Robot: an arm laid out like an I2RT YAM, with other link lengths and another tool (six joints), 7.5 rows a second.
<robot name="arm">
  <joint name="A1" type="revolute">
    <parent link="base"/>
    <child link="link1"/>
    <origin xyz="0 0 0.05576" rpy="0 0 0"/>
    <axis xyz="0 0 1"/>
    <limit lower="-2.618" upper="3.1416"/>
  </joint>
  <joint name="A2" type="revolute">
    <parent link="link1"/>
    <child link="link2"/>
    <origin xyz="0.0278 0.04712 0.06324" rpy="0 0 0"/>
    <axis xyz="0 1 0"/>
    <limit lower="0" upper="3.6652"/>
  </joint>
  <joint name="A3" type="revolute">
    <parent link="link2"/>
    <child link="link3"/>
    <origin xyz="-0.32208 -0.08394 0" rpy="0 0 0"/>
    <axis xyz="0 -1 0"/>
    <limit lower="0" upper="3.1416"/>
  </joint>
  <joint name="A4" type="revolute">
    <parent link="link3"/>
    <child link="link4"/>
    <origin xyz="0.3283 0.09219 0.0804" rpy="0 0 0"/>
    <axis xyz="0 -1 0"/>
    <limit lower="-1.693" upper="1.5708"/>
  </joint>
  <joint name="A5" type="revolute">
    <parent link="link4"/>
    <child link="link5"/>
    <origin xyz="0.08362 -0.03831 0.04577" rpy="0 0 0"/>
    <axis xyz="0 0 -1"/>
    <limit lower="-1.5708" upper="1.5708"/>
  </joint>
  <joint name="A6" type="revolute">
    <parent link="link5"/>
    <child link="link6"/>
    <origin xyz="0.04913 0 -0.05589" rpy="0 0 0"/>
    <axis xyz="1 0 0"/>
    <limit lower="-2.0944" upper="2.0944"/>
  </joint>
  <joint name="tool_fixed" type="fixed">
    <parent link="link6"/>
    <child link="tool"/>
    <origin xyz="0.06 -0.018 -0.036" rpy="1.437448 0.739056 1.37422"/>
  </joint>
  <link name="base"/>
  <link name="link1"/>
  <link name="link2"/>
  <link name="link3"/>
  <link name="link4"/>
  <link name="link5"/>
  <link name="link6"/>
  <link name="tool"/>
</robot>
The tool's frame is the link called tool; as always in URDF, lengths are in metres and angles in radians.
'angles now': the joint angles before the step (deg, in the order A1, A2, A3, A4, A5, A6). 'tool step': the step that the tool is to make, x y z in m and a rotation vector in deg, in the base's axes. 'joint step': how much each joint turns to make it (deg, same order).
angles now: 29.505, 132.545, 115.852, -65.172, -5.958, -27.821
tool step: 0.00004, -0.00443, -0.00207, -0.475, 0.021, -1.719
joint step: -0.325, -0.180, -0.679, 0.379, 0.596, 1.330
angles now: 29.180, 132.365, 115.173, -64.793, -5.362, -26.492
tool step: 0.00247, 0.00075, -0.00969, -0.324, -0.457, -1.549
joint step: 0.022, 0.637, -0.626, 1.634, 0.725, 1.489
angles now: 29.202, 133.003, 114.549, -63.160, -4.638, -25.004
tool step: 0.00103, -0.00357, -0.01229, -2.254, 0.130, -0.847
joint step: 0.000, 1.106, -0.426, 0.356, 2.001, 0.582
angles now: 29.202, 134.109, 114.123, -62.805, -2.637, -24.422
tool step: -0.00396, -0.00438, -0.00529, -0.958, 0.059, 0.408
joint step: -0.022, -0.722, -2.188, 0.927, 0.750, -0.525
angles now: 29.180, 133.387, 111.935, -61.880, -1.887, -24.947
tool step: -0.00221, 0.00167, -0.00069, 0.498, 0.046, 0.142
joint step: 0.164, -0.383, -0.709, 0.532, -0.451, 0.076
